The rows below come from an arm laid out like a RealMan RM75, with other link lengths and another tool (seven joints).
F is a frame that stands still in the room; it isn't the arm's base.
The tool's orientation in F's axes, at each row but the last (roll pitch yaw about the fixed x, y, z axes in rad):
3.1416 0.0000 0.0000
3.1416 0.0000 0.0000
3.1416 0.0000 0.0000
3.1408 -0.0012 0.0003
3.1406 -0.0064 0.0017
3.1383 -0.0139 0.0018
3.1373 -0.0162 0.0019
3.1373 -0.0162 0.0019
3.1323 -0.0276 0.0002
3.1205 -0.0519 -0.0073
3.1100 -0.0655 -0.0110
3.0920 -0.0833 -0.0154
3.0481 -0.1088 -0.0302
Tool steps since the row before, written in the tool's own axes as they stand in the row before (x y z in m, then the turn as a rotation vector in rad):
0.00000 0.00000 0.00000 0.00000 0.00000 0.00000
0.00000 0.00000 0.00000 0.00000 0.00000 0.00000
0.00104 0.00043 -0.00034 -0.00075 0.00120 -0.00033
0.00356 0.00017 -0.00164 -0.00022 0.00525 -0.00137
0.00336 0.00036 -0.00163 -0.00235 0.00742 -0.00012
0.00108 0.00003 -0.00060 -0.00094 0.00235 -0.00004
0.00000 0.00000 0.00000 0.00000 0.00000 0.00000
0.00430 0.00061 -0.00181 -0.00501 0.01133 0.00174
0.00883 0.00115 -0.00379 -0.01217 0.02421 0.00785
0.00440 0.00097 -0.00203 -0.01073 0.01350 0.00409
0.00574 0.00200 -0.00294 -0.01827 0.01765 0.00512
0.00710 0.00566 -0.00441 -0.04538 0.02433 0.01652
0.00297 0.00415 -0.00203 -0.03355 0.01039 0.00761
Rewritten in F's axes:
0.00000 0.00000 0.00000 0.00000 0.00000 0.00000
0.00000 0.00000 0.00000 0.00000 0.00000 0.00000
0.00104 -0.00043 0.00034 -0.00075 -0.00120 0.00033
0.00356 -0.00017 0.00164 -0.00022 -0.00525 0.00137
0.00335 -0.00035 0.00165 -0.00234 -0.00742 0.00011
0.00107 -0.00003 0.00062 -0.00094 -0.00235 0.00003
0.00000 0.00000 0.00000 0.00000 0.00000 0.00000
0.00427 -0.00059 0.00188 -0.00496 -0.01135 -0.00177
0.00872 -0.00111 0.00404 -0.01195 -0.02428 -0.00796
0.00428 -0.00096 0.00228 -0.01062 -0.01351 -0.00436
0.00551 -0.00197 0.00337 -0.01813 -0.01760 -0.00575
0.00660 -0.00554 0.00526 -0.04433 -0.02444 -0.01902
0.00257 -0.00402 0.00272 -0.03295 -0.01006 -0.01021

